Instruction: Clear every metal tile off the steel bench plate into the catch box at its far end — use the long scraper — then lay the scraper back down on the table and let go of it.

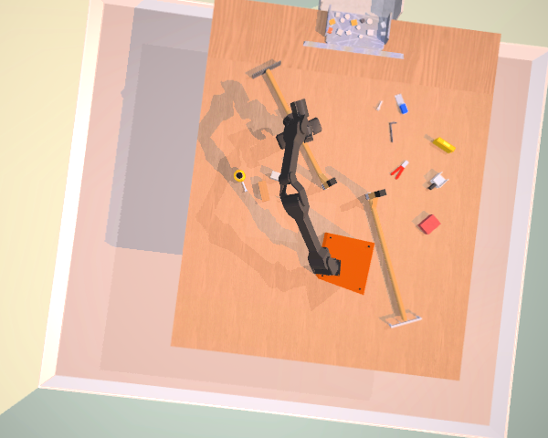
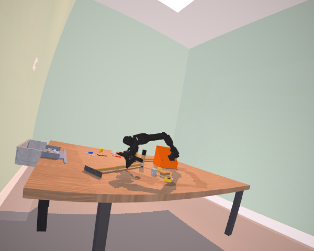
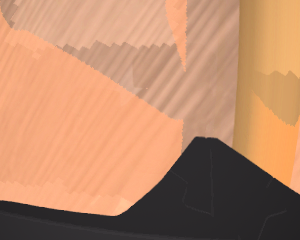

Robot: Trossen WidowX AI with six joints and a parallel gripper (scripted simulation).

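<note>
My gripper tip is now 30 mm short of the long scraper, 10 mm to the left of it and 50 mm below it. Round my gripper tip: wooden block 260 mm behind, 110 mm to the left; grey square piece 200 mm behind, 70 mm to the left, 10 mm above; tape measure 200 mm behind, 230 mm to the left.
</note>
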